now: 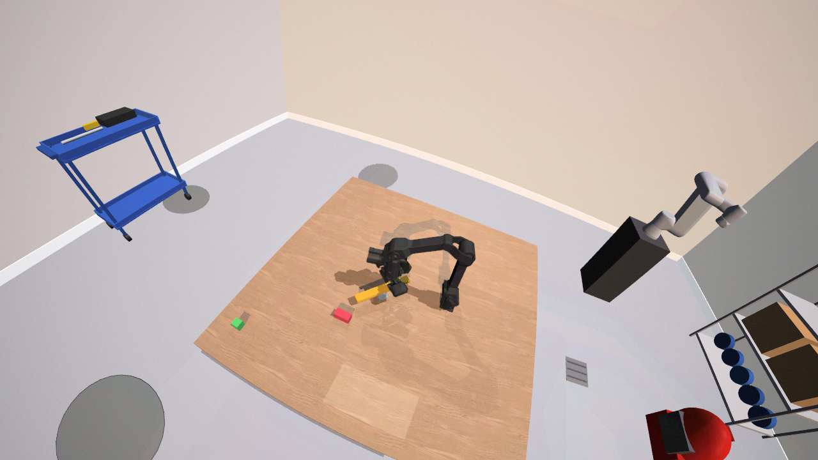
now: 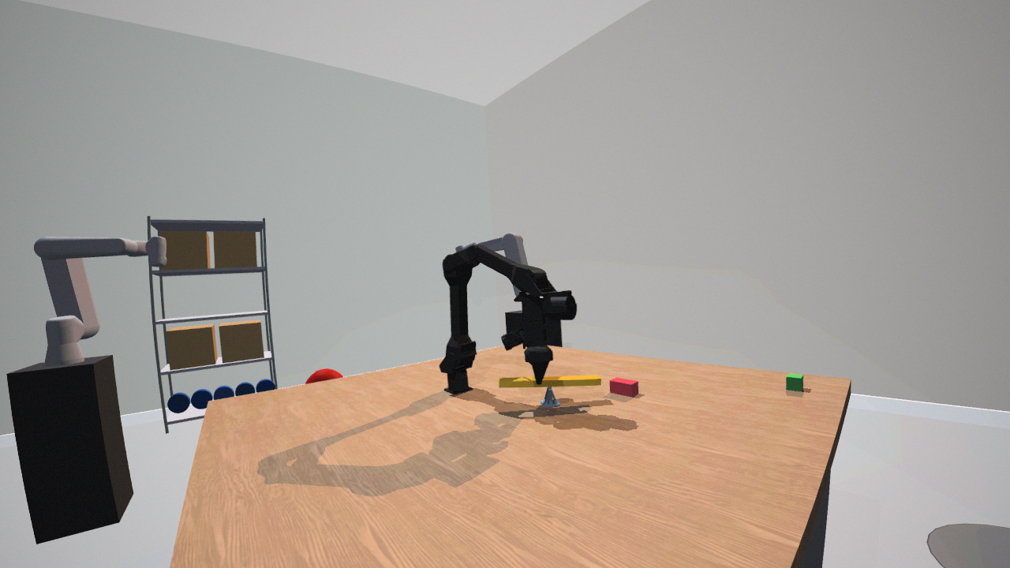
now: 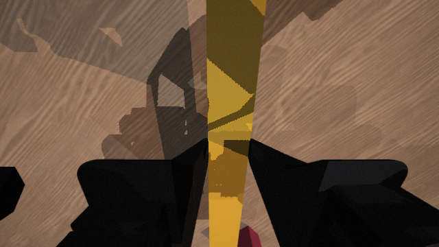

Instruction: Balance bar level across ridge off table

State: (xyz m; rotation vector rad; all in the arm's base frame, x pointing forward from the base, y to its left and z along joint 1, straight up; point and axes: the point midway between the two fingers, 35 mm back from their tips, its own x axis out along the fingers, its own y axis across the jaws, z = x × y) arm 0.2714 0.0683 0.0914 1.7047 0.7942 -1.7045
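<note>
The yellow bar is 2 cm to the left of my gripper tip and 2 cm ahead of it. Also, from my gripper tip: red block 19 cm to the left, 12 cm ahead, 4 cm below; then green cube 47 cm ahead, 43 cm to the left, 4 cm below.
</note>
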